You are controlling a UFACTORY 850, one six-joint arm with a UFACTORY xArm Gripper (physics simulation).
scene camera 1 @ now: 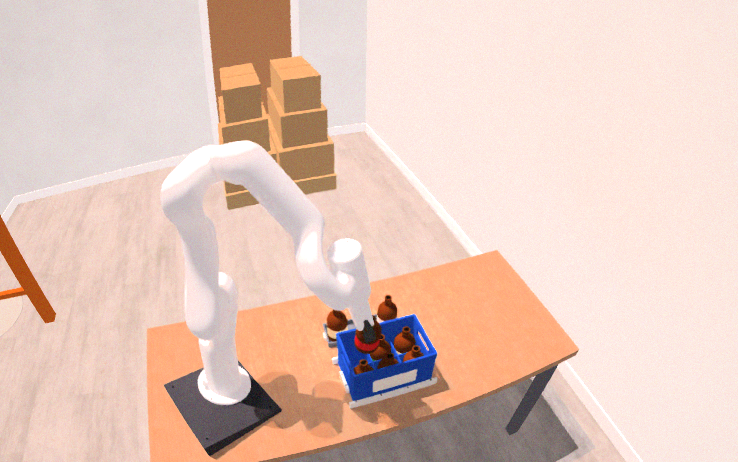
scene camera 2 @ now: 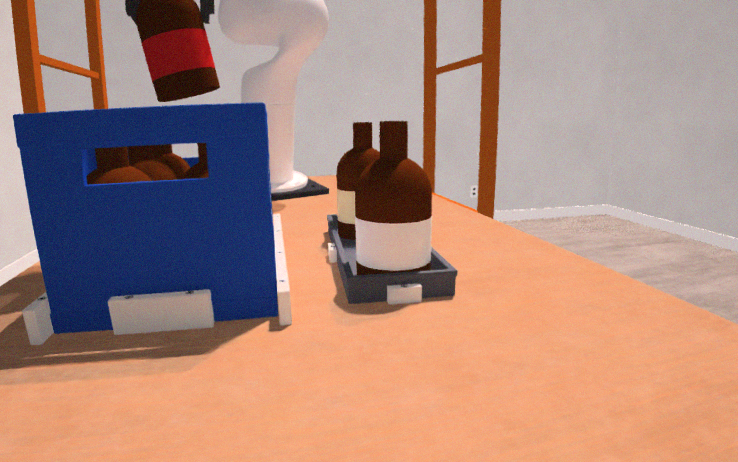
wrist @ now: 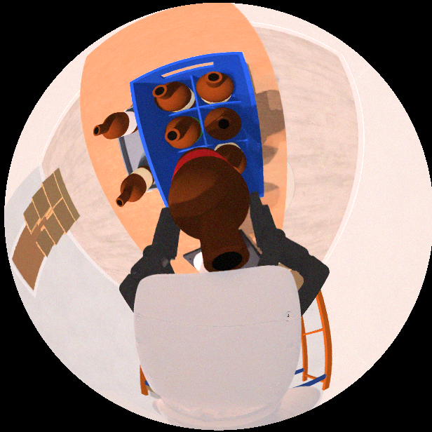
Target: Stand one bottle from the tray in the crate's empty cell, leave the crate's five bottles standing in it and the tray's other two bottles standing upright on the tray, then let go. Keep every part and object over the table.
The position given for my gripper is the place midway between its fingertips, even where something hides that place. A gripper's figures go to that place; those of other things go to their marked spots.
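Scene:
White-label bottle [wrist: 117, 124] at 36 cm from the lens; my gripper [wrist: 210, 209] at 13 cm from the lens.

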